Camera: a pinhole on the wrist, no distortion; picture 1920 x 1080 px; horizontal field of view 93.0 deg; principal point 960.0 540.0 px. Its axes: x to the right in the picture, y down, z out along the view. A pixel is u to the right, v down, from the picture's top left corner.
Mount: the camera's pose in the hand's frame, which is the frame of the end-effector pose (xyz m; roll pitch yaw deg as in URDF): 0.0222 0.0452 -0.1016 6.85 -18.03 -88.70
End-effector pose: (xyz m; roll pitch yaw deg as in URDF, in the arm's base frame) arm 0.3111 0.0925 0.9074 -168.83 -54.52 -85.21
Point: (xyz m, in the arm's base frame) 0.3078 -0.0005 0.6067
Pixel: 1186.7 101.0
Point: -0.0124 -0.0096 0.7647
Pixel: 165.8 354.7
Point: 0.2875 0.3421 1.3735
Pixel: behind the camera
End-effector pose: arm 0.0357 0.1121 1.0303 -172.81 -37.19 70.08
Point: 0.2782 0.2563 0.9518
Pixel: 765.0 988.5
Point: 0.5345 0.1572 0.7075
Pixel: 461.6 586.0
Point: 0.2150 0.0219 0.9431
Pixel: 402.1 200.8
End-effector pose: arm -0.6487 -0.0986 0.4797 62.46 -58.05 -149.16
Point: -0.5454 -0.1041 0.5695
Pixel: 592.4 726.3
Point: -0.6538 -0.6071 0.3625
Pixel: behind the camera
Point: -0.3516 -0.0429 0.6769
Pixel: 92.3 656.8
